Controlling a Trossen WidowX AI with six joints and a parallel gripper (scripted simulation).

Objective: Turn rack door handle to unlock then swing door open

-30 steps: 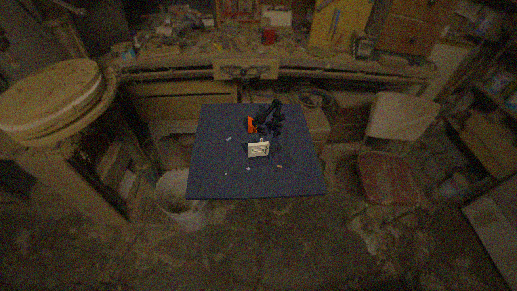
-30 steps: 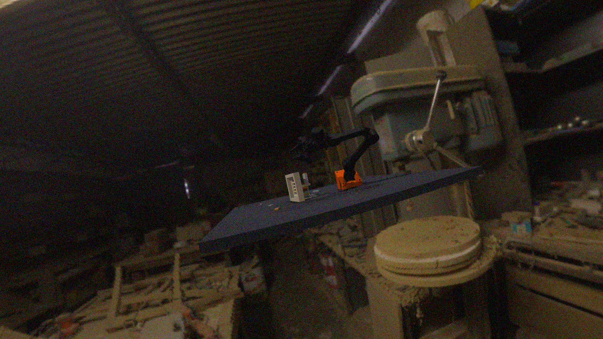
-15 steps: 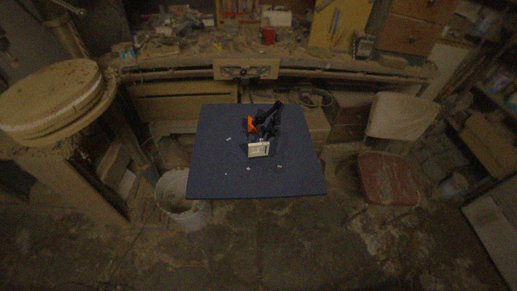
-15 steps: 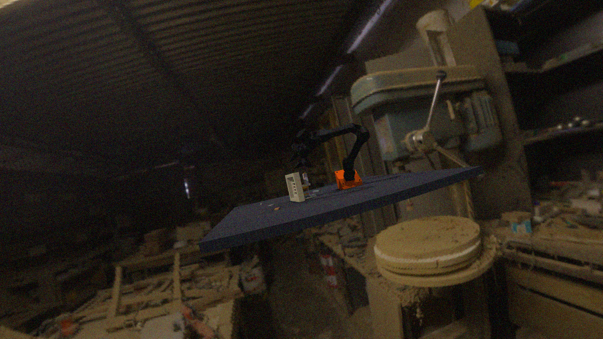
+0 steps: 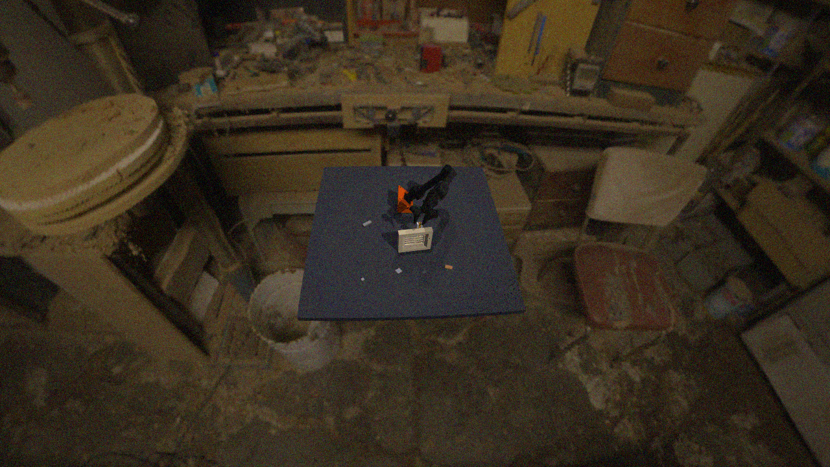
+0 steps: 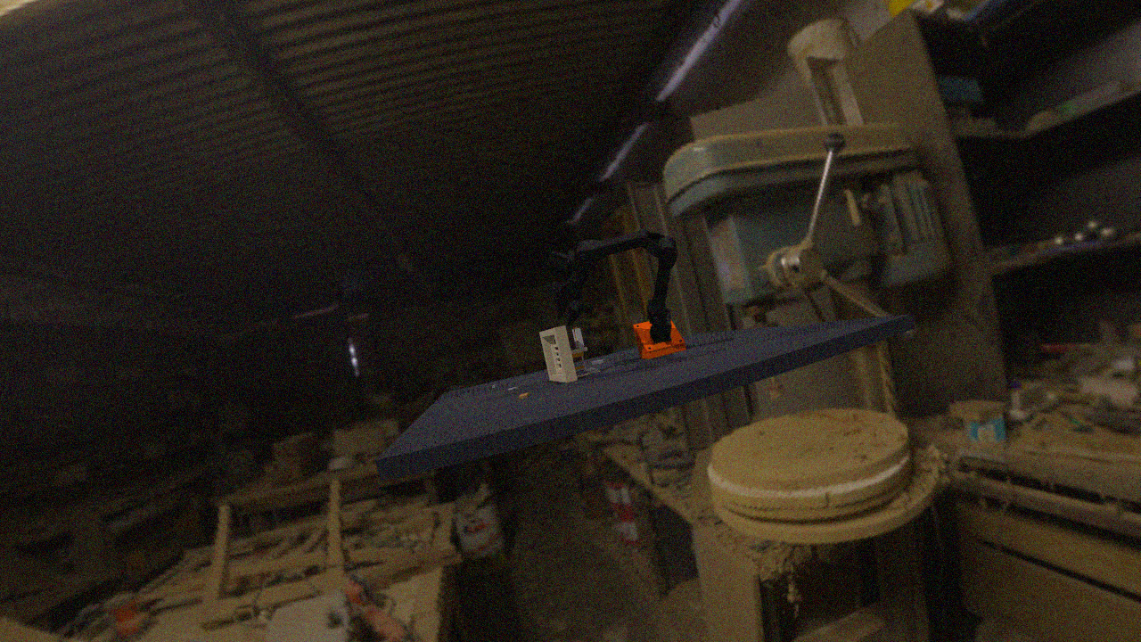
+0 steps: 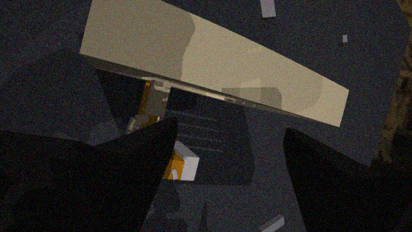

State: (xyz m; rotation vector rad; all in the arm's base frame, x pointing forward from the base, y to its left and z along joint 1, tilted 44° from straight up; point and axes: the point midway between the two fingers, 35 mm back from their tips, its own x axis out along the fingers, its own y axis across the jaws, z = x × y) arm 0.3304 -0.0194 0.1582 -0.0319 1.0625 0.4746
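Right now the upright handle is 40 mm behind my gripper tip, 10 mm to the left of it and 90 mm below it.
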